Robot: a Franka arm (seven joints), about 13 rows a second.
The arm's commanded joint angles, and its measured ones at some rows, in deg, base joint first. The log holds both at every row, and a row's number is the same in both.
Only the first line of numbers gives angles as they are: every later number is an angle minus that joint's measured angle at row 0.
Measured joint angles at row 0:
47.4, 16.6, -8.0, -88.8, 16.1, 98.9, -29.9
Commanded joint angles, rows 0 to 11:
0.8, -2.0, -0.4, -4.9, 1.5, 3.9, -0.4
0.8, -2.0, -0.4, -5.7, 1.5, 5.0, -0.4
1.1, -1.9, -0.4, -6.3, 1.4, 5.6, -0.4
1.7, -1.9, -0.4, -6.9, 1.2, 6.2, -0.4
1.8, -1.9, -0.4, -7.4, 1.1, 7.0, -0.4
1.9, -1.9, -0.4, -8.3, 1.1, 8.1, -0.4
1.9, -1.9, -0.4, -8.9, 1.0, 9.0, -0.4
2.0, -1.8, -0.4, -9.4, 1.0, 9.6, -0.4
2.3, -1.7, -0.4, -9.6, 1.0, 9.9, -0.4
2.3, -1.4, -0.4, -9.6, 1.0, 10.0, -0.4
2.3, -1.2, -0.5, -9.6, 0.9, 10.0, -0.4
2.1, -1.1, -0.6, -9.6, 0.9, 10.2, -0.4
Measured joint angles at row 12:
1.4, -0.1, 0.0, -7.8, 0.0, 8.9, 0.0
